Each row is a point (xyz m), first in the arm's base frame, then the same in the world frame.
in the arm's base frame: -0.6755 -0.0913 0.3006
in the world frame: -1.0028 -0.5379 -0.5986
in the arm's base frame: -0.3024 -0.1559 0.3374
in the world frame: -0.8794 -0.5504 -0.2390
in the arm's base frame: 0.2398 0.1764 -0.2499
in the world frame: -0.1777 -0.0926 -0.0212
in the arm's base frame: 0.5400 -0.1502 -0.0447
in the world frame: -0.1996 -0.3887 0.3671
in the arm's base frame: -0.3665 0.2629 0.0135
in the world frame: -0.6691 -0.1187 -0.4710
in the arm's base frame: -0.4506 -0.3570 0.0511
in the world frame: -0.6503 -0.7452 -0.4713
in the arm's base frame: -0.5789 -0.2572 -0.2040
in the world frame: -0.4835 -0.6432 -0.7021
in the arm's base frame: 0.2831 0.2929 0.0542
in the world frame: -0.4528 0.0019 0.1316
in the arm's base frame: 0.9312 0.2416 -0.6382
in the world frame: 0.4396 0.1063 0.4397
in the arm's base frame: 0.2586 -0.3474 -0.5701
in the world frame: 0.1931 -0.5781 -0.0845
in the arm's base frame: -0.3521 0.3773 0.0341
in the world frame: -0.6979 -0.0057 -0.4607
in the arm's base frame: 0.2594 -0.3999 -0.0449
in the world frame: -0.2759 -0.6756 0.1371
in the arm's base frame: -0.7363 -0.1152 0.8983
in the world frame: -1.5660 -0.6225 -0.4059
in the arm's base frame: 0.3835 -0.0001 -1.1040
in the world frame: 0.6789 -0.1710 -0.2245
